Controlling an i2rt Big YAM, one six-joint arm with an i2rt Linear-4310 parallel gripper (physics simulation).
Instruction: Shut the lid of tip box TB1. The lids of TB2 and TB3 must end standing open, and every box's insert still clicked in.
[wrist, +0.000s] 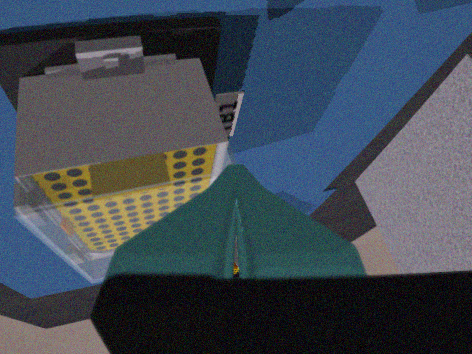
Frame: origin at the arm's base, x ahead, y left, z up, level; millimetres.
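Seen in the pictures: gripper, fingertip midpoint: (235, 177).
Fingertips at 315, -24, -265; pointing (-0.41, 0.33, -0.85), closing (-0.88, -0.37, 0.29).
A point is followed by its place in that frame, as x, y, z.
A tip box (115, 115) @[357, -17, -304] with a grey wall and a latch tab stands at the left in the wrist view. A label (228, 112) @[277, 21, -341], partly hidden, shows beside it and seems to read TB1. Its yellow insert (130, 205) @[348, 34, -285] with dark holes shows below the grey wall. The clear lid (52, 245) @[387, 25, -265] shows as pale edges around and across the lower part of the insert; its exact angle is hard to tell. My gripper (235, 177) @[315, -24, -265] is shut and empty, its green fingertips just right of the box's lower right side and covering part of it. TB2 and TB3 cannot be identified here.
A blue surface (285, 75) @[249, -14, -342] with a dark border lies under the box, and shadows fall across it. A large pale speckled block (425, 175) @[55, 47, -289] with a dark edge stands at the right. Tan surface (45, 337) shows at the bottom left.
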